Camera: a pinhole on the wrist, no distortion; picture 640 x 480 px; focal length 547.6 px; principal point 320.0 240.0 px. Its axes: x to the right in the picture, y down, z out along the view. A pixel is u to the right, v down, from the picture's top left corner.
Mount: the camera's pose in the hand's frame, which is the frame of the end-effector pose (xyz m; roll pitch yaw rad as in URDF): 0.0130 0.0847 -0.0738 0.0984 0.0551 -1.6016
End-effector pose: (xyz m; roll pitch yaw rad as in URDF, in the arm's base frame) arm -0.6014 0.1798 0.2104 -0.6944 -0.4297 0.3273
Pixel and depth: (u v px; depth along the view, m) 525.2 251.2 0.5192
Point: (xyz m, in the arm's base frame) -0.8517 0.2761 0.5777
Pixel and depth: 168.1 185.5 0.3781
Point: -0.8059 0.4547 0.2986
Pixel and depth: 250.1 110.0 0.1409
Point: -0.6625 0.2806 0.1848
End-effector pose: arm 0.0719 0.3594 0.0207 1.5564 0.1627 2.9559
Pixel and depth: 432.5 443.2 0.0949
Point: 0.0297 0.3897 0.0732
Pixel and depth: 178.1 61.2 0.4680
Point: 0.2879 0.7057 0.2402
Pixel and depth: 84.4 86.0 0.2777
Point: 0.1635 0.5439 0.2278
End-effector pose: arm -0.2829 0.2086 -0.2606 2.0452 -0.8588 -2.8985
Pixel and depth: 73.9 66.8 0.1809
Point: -0.2166 0.3957 -0.2448
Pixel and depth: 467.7 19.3 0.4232
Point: -0.3570 0.4657 -0.5366
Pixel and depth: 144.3 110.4 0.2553
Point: -0.2521 0.4530 -0.2766
